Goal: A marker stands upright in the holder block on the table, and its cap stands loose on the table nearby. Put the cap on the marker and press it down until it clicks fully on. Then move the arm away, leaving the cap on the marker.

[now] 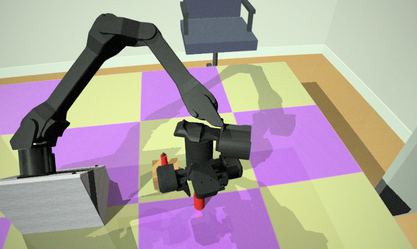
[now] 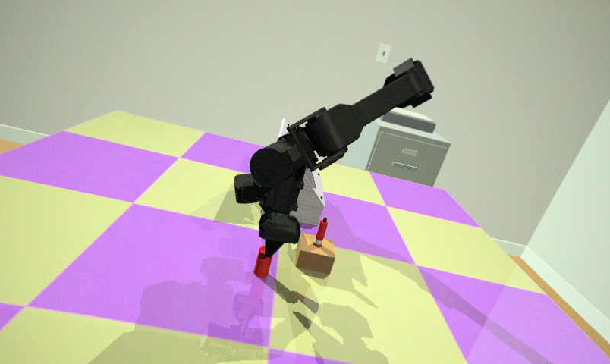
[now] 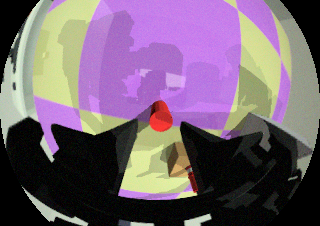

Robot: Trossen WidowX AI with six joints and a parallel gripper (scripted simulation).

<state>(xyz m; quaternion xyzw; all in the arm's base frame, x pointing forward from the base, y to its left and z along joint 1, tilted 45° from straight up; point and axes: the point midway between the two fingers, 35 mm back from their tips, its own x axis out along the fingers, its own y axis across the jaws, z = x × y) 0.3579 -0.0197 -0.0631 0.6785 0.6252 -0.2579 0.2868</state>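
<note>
My gripper tip is now 30 mm above the red cap. From my gripper tip the other things lie so: tan holder block 110 mm to the left, 70 mm behind, 40 mm below; then white band 110 mm to the left, 70 mm behind, 10 mm below.
</note>
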